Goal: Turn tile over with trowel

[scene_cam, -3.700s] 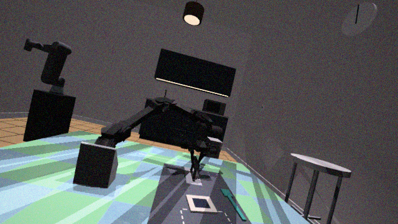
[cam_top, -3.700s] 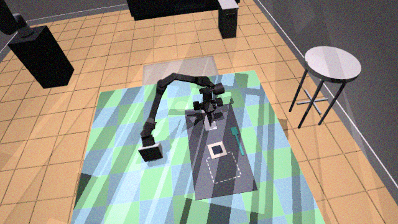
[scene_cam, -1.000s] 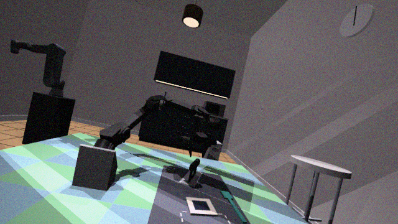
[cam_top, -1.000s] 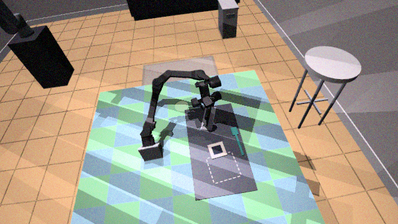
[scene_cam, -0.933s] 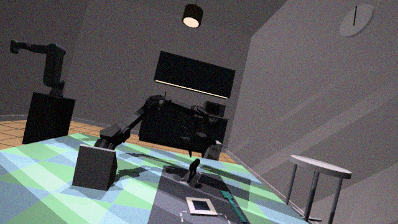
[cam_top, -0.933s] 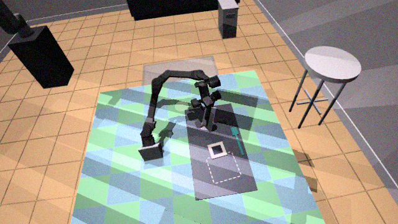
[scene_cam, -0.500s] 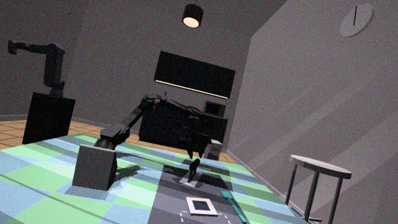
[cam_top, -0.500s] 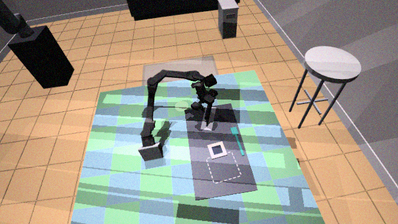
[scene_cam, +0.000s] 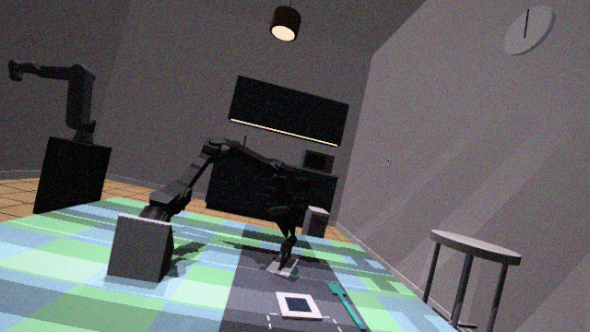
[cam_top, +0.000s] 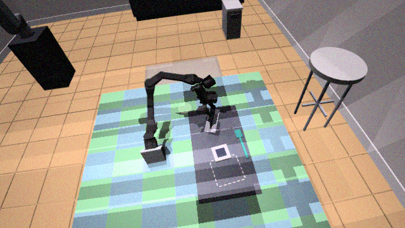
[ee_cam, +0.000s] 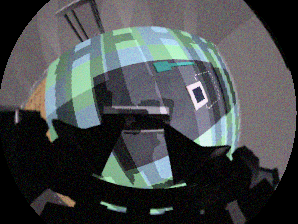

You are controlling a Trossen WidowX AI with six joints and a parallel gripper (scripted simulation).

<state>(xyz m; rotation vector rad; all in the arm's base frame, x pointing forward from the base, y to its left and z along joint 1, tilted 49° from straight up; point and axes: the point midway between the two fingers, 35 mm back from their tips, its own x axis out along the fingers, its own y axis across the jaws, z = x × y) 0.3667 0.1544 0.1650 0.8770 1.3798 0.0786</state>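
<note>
Right now the dark-handled float is 10 mm to the right of my gripper tip and 60 mm below it. Also, from my gripper tip: teal trowel 160 mm ahead, 180 mm to the right, 100 mm below; mat 20 mm ahead, 200 mm to the right, 120 mm below; tile 20 mm ahead, 250 mm to the right, 100 mm below.
</note>
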